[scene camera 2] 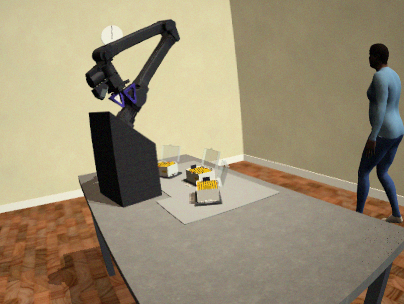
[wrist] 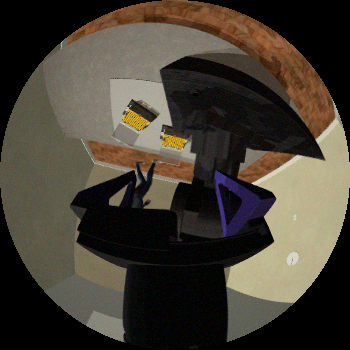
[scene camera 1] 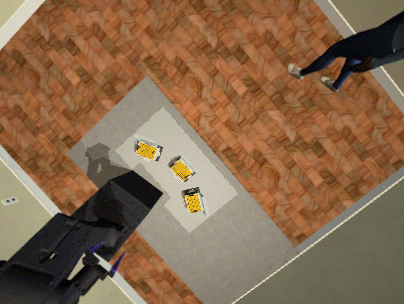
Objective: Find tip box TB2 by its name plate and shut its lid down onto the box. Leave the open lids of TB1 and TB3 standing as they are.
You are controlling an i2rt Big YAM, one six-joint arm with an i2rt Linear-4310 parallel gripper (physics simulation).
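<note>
Three white tip boxes with yellow tips stand on the pale mat, their clear lids open. The nearest box to scene camera 2 has its lid raised. The middle box has its lid upright. The far box also has its lid upright; it is hidden in the wrist view. The name plates are too small to read, so I cannot tell which is TB2. My gripper is open and empty, high up and away from the boxes.
A tall black block stands under the arm, beside the pale mat. The grey table extends beyond the mat. A person stands on the floor away from the table.
</note>
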